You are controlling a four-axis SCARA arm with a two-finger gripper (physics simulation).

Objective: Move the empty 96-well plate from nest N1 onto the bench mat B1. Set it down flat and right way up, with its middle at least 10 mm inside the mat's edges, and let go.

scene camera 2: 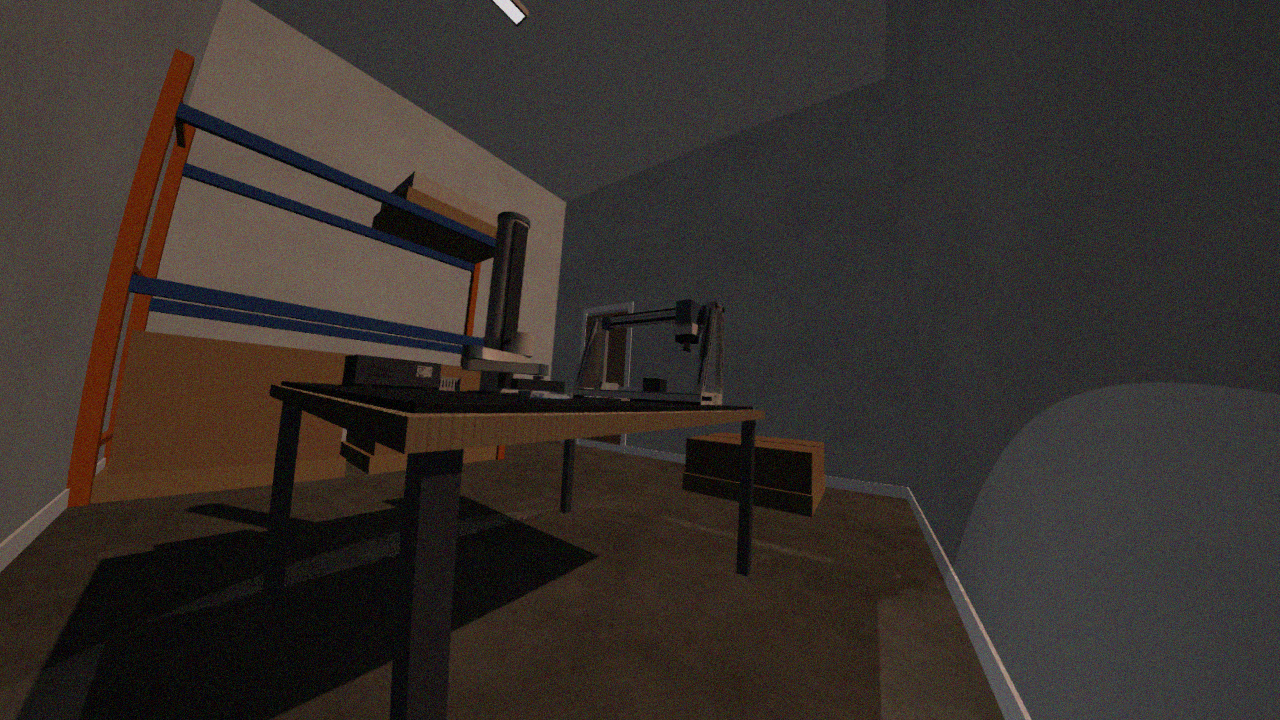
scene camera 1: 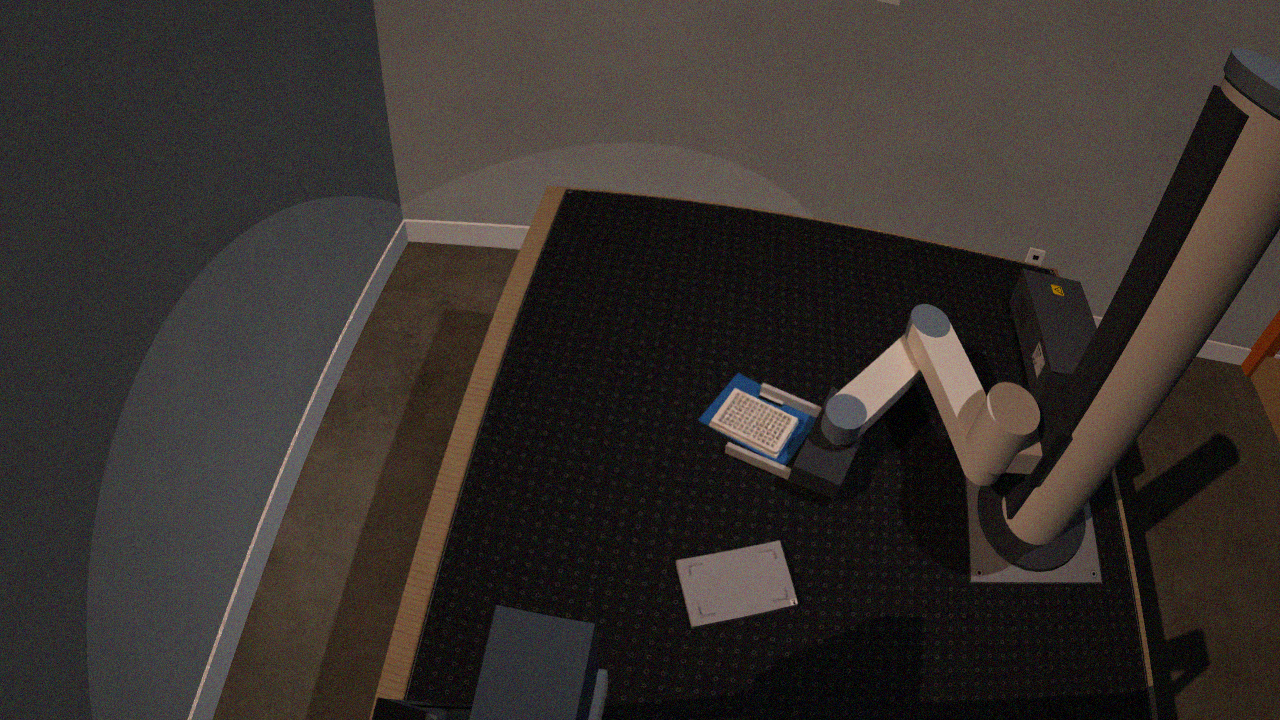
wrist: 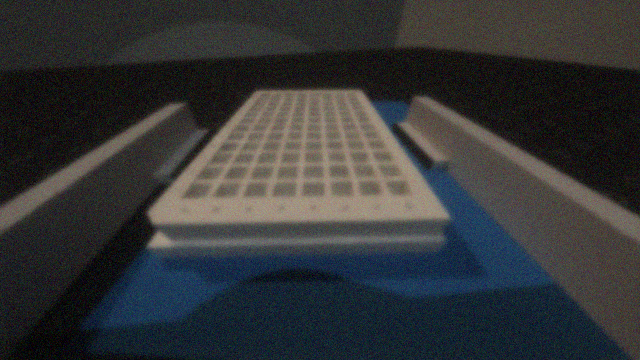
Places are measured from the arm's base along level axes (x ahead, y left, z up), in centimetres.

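Pixels of known places: gripper, fingertip midpoint: [scene camera 2: 552, 395] [scene camera 1: 744, 416] [wrist: 305, 116]; arm's base at its link origin: [scene camera 1: 1030, 515].
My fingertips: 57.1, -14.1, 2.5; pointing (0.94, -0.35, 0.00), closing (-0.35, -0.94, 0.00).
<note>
For each thing: its middle in the pictures, then the offset to it from my fingertips, as dx, dy, dz. "pt": a spot on its surface instead. Level surfaces: height alone.
- 96-well plate at the middle of its body: [wrist: 306, 135] [scene camera 1: 755, 422] [scene camera 2: 550, 395] -1.9, +0.7, -0.3
- bench mat B1 at its surface level: dz -0.1
- dark box at a spot on its surface: [scene camera 1: 1056, 313] pt -66.6, -28.1, +10.3
- blue-grey block at a spot on its surface: [scene camera 1: 535, 662] pt +16.6, +65.1, +47.6
The 96-well plate [scene camera 1: 756, 421] [wrist: 305, 160] is off-white and lies flat, wells up, over the blue nest N1 [scene camera 1: 735, 384] [wrist: 505, 255]. More blue shows on its right side in the wrist view; how deep it sits is unclear. My gripper [scene camera 1: 746, 420] [wrist: 305, 116] is open, with one long pale finger along each side of the plate and a gap to the plate on both sides. The bench mat B1 [scene camera 1: 735, 583] is a light grey rectangle with corner marks, below the nest in scene camera 1. Plate and nest are too small to make out in scene camera 2.
The arm's column [scene camera 1: 1154, 313] [scene camera 2: 508, 279] stands on the table's right in scene camera 1, near a dark box [scene camera 1: 1056, 313] [scene camera 2: 389, 369]. A blue-grey block [scene camera 1: 535, 662] lies at the lower left. A gantry machine [scene camera 2: 712, 358] stands on the table in scene camera 2.
</note>
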